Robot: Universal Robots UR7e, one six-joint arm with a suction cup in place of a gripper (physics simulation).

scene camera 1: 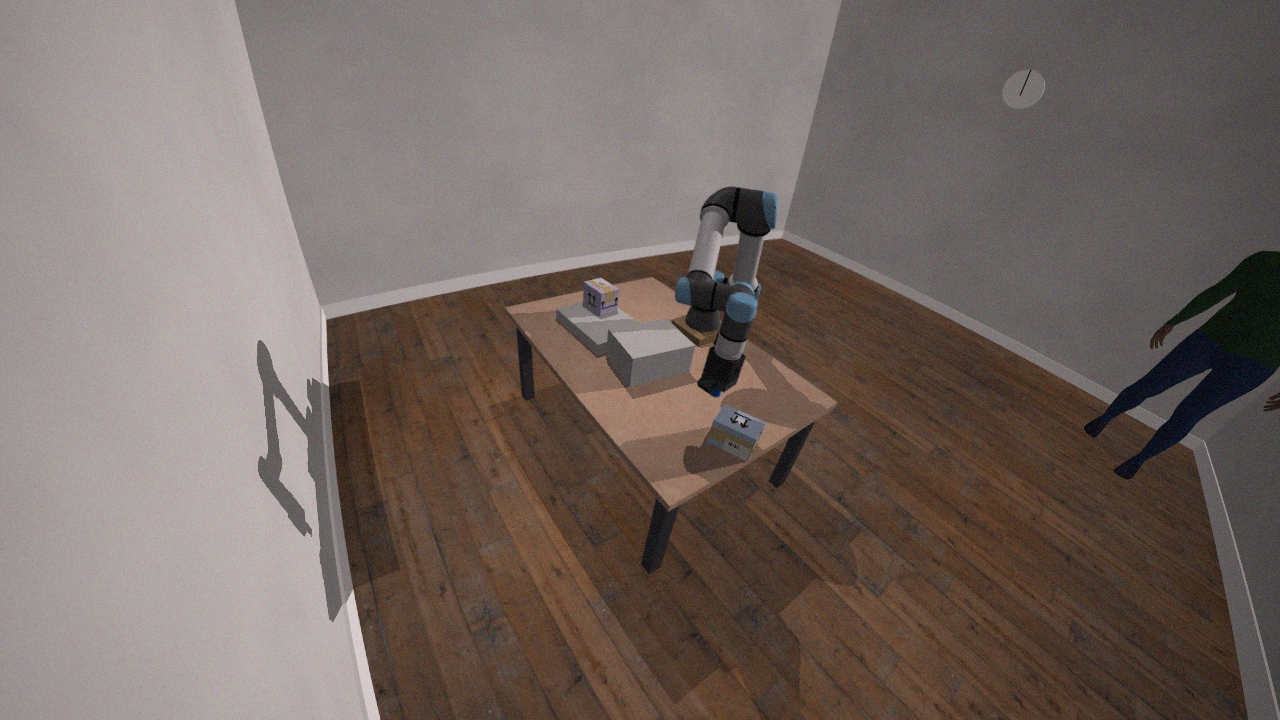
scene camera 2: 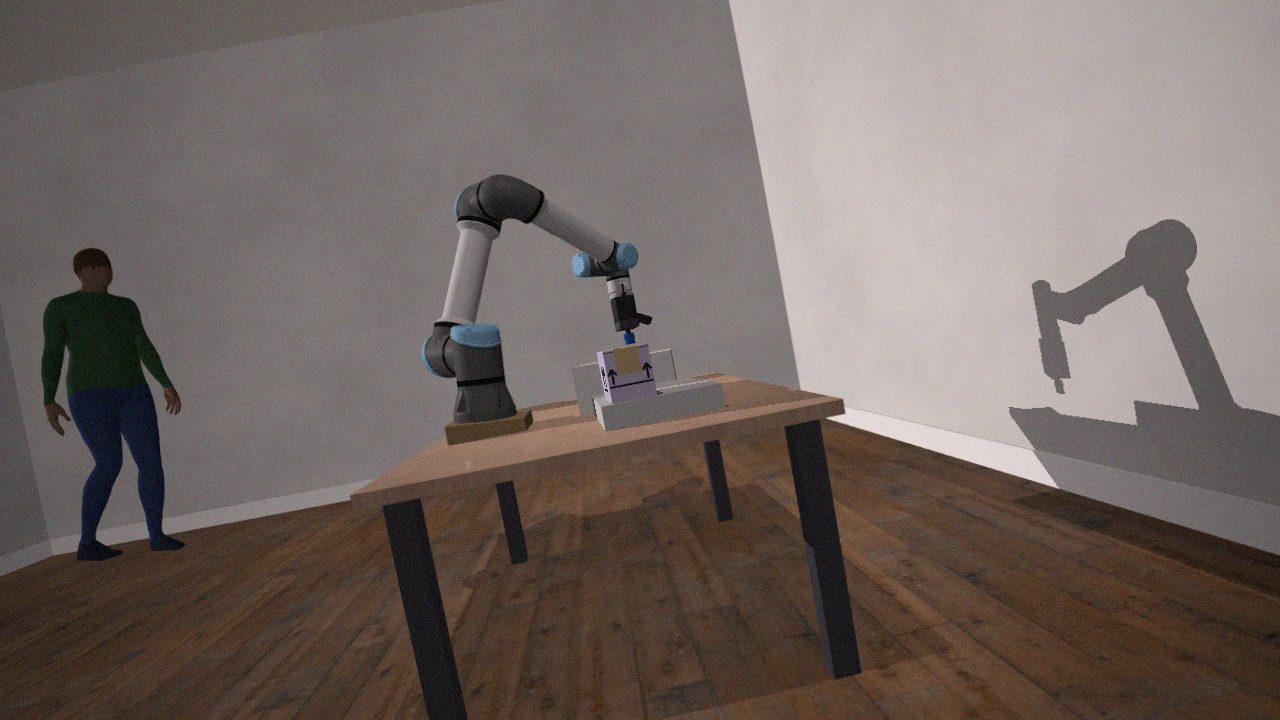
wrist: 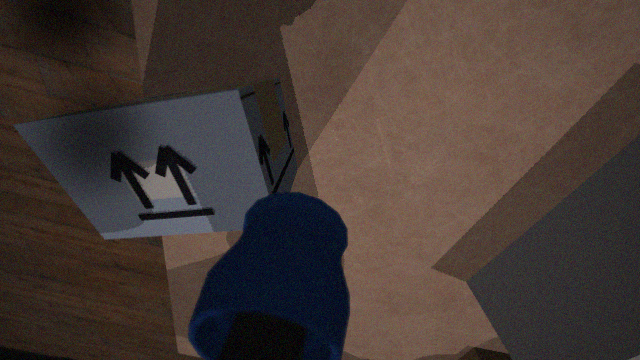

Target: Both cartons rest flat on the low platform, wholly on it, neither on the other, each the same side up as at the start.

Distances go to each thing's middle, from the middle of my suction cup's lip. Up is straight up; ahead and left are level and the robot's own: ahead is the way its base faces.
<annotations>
Now: suction cup 9 cm past the taller grey block (scene camera 1: 645,352), 36 cm to the left of it and 10 cm above it. The rest, counted from my suction cup: low grey platform (scene camera 2: 685,396) (10 cm behind, 66 cm to the right, 14 cm below).
</annotations>
